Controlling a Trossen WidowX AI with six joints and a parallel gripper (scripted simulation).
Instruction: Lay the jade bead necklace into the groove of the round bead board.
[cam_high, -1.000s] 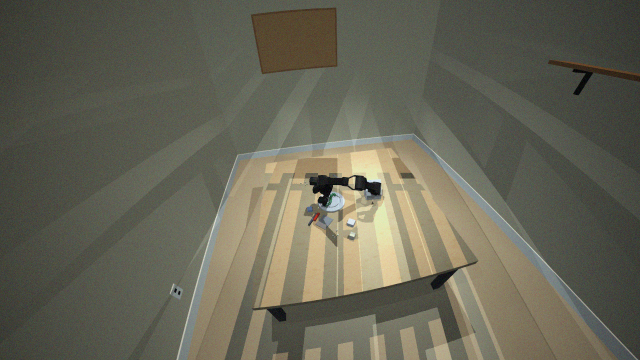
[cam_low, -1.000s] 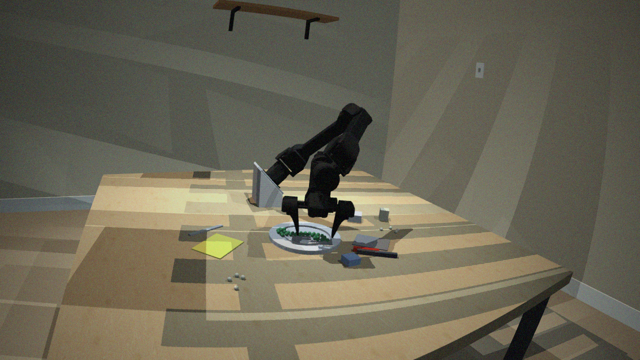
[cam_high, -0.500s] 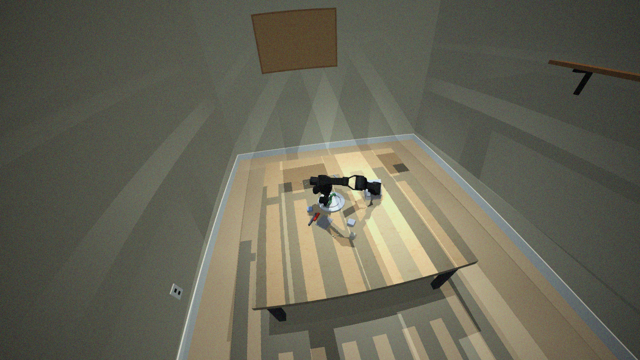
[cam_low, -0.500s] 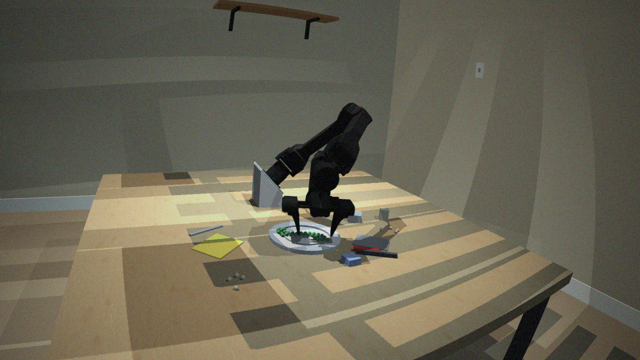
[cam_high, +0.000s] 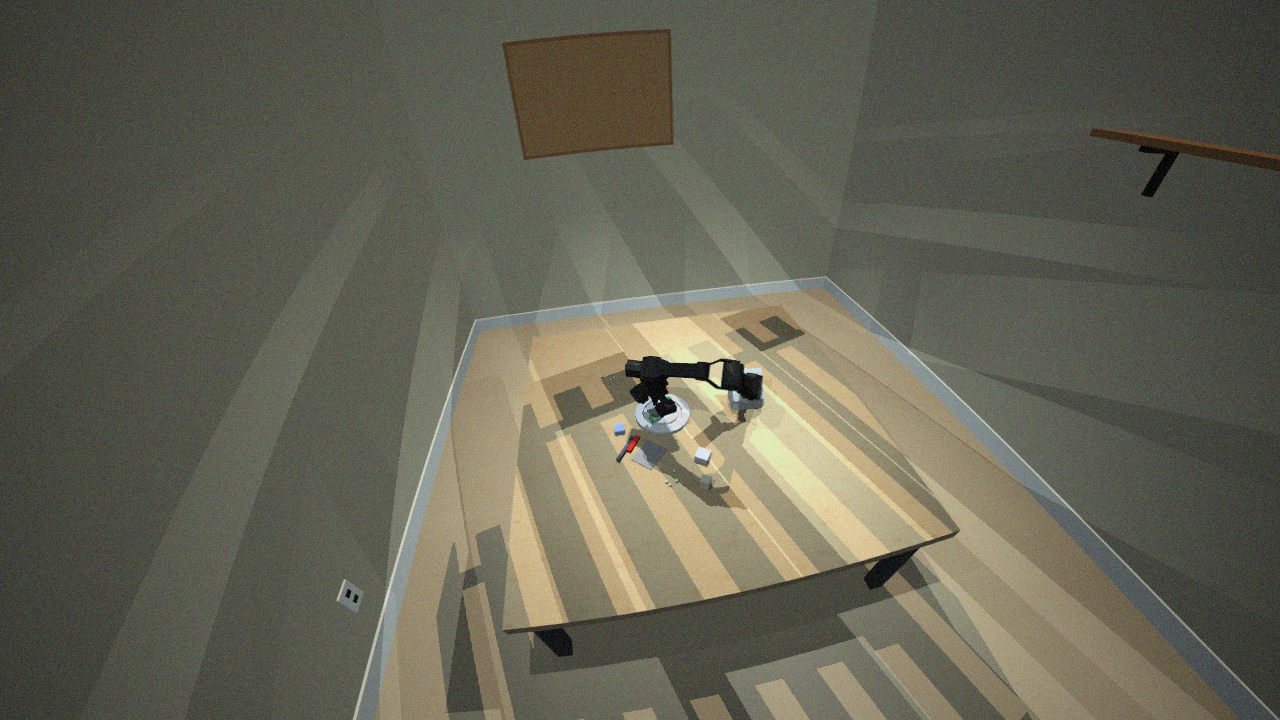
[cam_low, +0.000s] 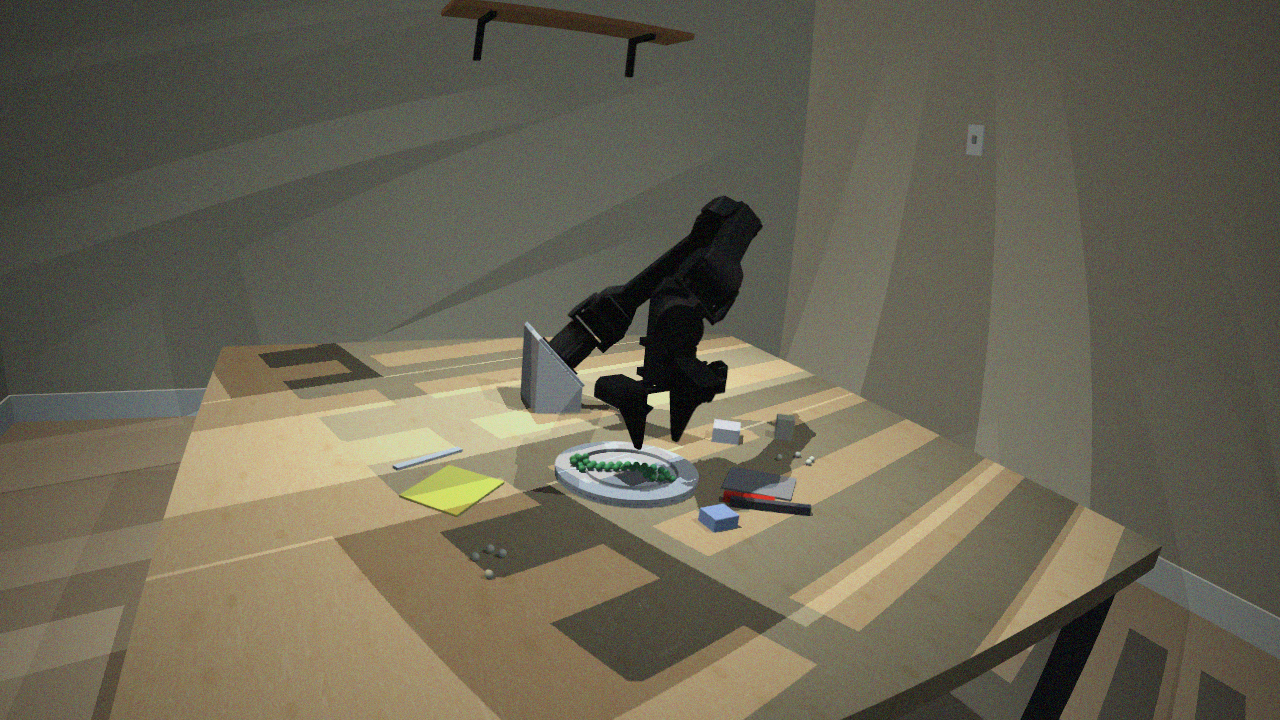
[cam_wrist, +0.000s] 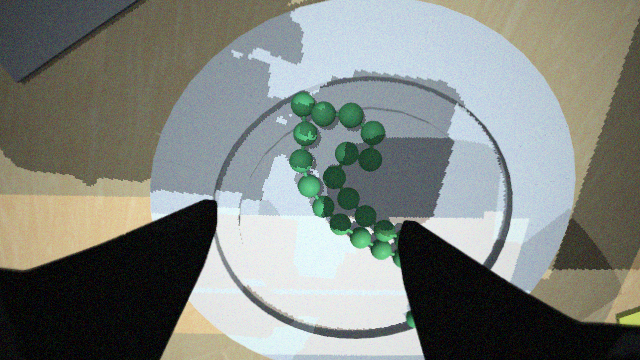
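Now: gripper tip 4 cm above the round grey bead board, 3 cm to the left of it and 2 cm past it. Also, from my gripper tip: grey plate 14 cm to the left, 7 cm ahead, 5 cm below; then blue block 15 cm ahead, 4 cm below; then red and black pen 13 cm ahead, 9 cm to the left, 5 cm below.
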